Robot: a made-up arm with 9 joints. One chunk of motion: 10 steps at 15 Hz.
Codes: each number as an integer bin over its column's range. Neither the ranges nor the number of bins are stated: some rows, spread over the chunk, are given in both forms.
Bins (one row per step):
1: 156 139 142 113 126 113 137 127 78
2: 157 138 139 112 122 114 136 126 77
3: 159 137 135 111 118 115 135 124 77
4: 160 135 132 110 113 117 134 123 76
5: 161 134 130 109 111 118 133 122 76
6: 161 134 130 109 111 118 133 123 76
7: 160 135 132 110 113 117 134 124 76
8: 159 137 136 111 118 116 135 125 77
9: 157 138 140 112 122 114 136 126 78
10: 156 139 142 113 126 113 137 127 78
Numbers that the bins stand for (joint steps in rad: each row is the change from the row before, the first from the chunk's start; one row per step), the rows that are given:
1: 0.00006 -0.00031 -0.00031 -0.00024 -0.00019 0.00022 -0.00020 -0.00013 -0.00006
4: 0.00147 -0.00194 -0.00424 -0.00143 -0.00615 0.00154 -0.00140 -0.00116 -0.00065
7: 0.00147 -0.00194 -0.00424 -0.00143 -0.00615 0.00154 -0.00140 -0.00091 -0.00065
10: 0.00006 -0.00031 -0.00031 -0.00024 -0.00019 0.00022 -0.00020 -0.00013 -0.00006
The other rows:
2: 0.00041 -0.00072 -0.00149 -0.00064 -0.00202 0.00055 -0.00060 -0.00039 -0.00035
3: 0.00112 -0.00113 -0.00306 -0.00104 -0.00386 0.00088 -0.00100 -0.00091 -0.00035
5: 0.00182 -0.00235 -0.00502 -0.00183 -0.00707 0.00187 -0.00180 -0.00142 -0.00065
6: 0.00182 -0.00235 -0.00502 -0.00183 -0.00707 0.00187 -0.00180 -0.00116 -0.00065
8: 0.00112 -0.00113 -0.00267 -0.00104 -0.00386 0.00121 -0.00100 -0.00065 -0.00035
9: 0.00041 -0.00072 -0.00110 -0.00064 -0.00202 0.00055 -0.00060 -0.00039 -0.00006

